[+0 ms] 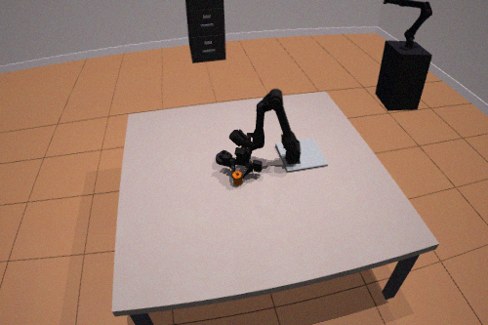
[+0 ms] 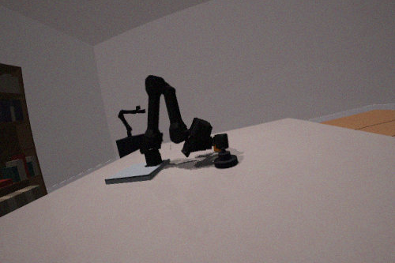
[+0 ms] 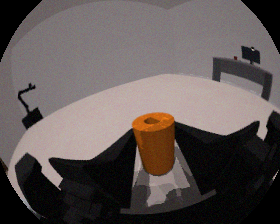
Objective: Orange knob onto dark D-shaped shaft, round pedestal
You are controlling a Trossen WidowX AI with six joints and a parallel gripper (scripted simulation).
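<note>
Now: gripper tip 190 mm to the left of the round pedestal, 50 mm short of it and 20 mm above it. Also, from my gripper tip: orange knob 10 mm to the right, 10 mm below.
</note>
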